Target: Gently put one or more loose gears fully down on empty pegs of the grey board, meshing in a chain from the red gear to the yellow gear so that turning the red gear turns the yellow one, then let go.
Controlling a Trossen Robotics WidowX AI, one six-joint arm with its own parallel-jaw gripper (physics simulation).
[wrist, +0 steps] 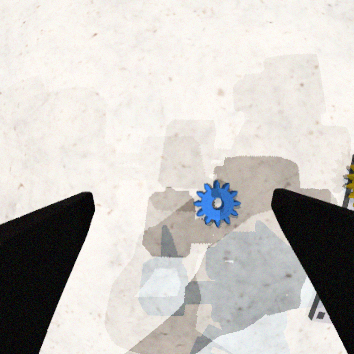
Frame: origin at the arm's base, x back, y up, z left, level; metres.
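Seen in the pictures: gripper, between the fingertips: (pixel 184 198).
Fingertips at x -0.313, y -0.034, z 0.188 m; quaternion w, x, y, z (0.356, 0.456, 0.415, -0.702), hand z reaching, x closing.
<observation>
A point is followed by its place in that frame.
A blue gear (pixel 208 210) @(x -0.303, y -0.111, z 0.167 m) with a centre hole lies flat on the pale speckled table, between the two black fingers in the wrist view and nearer the right one. My gripper (pixel 184 198) @(x -0.313, y -0.034, z 0.188 m) is wide open above the table, and the gear lies below it, untouched. Part of a yellow gear (pixel 350 180) @(x -0.372, y -0.123, z 0.043 m) shows at the right edge of the view, over a strip of the board (pixel 347 201) @(x -0.351, y -0.121, z 0.041 m). Another piece of the board's edge shows low at the right, beside the right finger. The rest of the board is hidden or out of view. The red gear does not show.
The pale speckled table top (pixel 125 60) @(x -0.422, y -0.128, z 0.295 m) spreads across the view. Overlapping grey, brown and bluish shadows and reflections of the arm fall on it around and below the blue gear. The board is at the right, partly behind the right finger.
</observation>
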